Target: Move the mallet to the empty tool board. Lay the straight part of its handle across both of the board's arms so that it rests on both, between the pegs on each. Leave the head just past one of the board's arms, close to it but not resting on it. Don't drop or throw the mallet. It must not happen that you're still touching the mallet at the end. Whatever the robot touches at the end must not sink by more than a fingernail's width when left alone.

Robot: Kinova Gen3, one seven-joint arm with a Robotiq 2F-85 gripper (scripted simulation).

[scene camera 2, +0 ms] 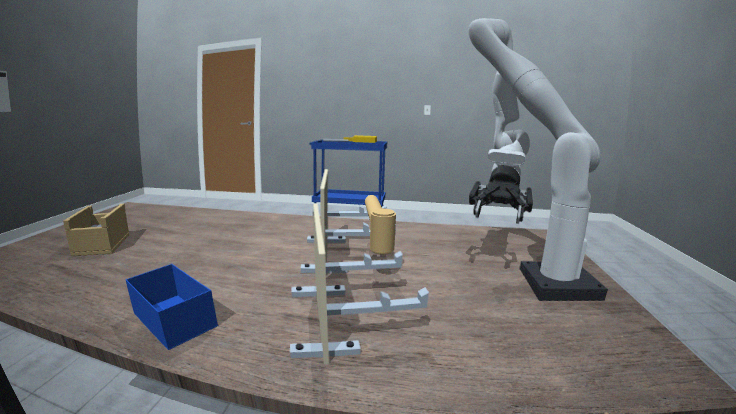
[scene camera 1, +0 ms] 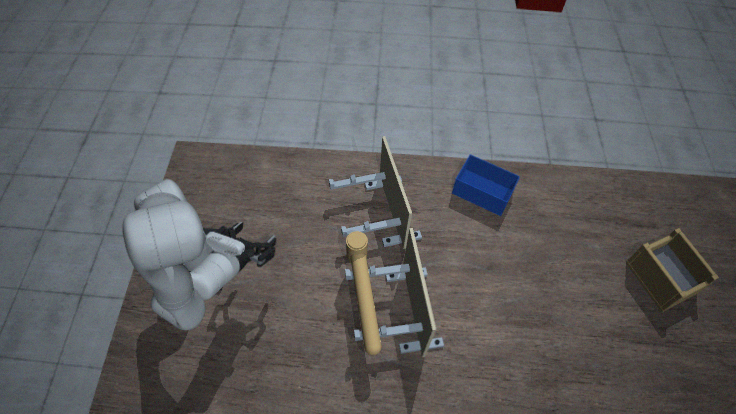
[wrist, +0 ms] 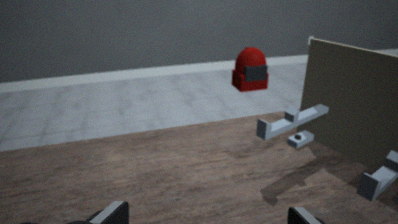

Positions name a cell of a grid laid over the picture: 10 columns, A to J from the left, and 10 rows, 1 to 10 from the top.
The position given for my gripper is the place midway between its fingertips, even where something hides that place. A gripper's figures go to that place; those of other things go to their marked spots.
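Scene:
Tan mallet (scene camera 2: F6), 0.72 m from the lens. My gripper (scene camera 2: G6), 0.76 m from the lens.

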